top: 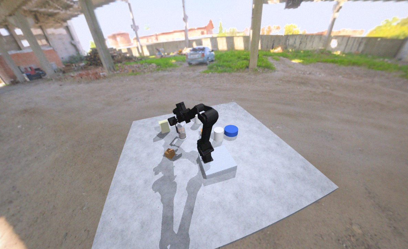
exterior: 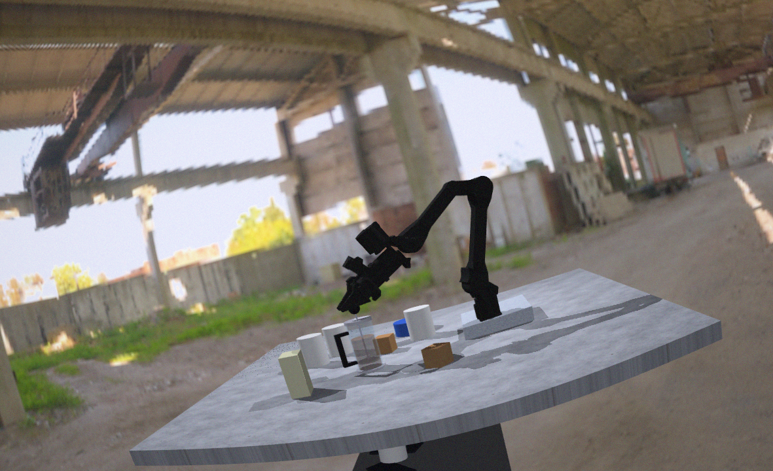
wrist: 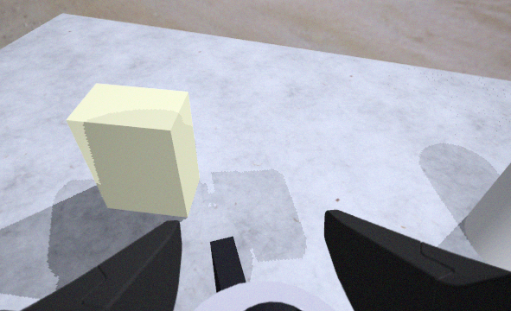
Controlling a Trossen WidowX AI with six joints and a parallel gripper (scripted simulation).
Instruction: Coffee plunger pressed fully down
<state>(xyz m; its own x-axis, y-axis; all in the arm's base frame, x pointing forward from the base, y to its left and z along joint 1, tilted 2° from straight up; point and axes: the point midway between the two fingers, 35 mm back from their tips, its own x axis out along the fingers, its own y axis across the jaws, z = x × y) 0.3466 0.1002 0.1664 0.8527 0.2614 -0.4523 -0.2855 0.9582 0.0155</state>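
The coffee press is 2 cm behind my gripper tip and 9 cm below it. Round my gripper tip: pale yellow block (13 cm ahead, 12 cm to the left, 12 cm below); then blue disc (15 cm behind, 43 cm to the right, 15 cm below).
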